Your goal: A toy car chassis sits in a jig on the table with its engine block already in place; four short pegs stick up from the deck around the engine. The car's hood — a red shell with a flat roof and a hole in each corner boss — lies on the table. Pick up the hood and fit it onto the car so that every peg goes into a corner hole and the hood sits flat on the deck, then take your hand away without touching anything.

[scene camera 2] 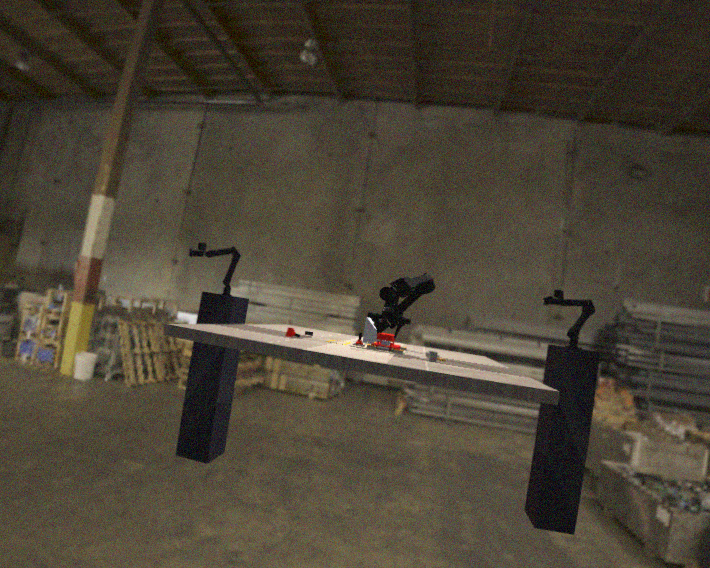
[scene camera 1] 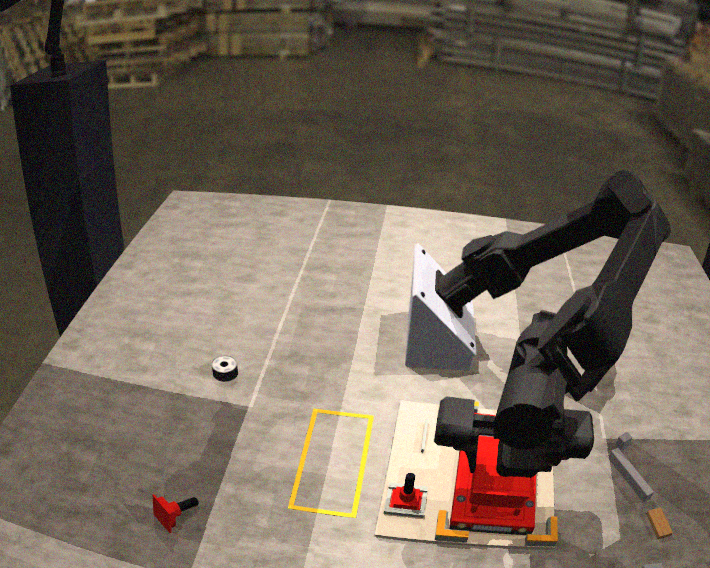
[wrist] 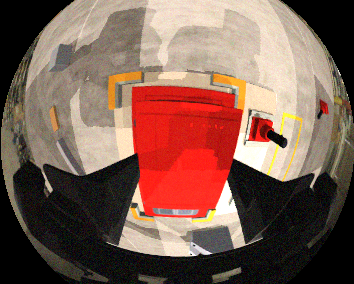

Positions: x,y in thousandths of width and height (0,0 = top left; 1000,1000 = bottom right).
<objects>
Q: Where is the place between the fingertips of my gripper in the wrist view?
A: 524,565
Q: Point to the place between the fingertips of my gripper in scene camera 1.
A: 705,834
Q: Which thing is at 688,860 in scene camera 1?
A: A red hood.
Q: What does my gripper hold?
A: A red hood.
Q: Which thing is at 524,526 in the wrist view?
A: A red hood.
</objects>
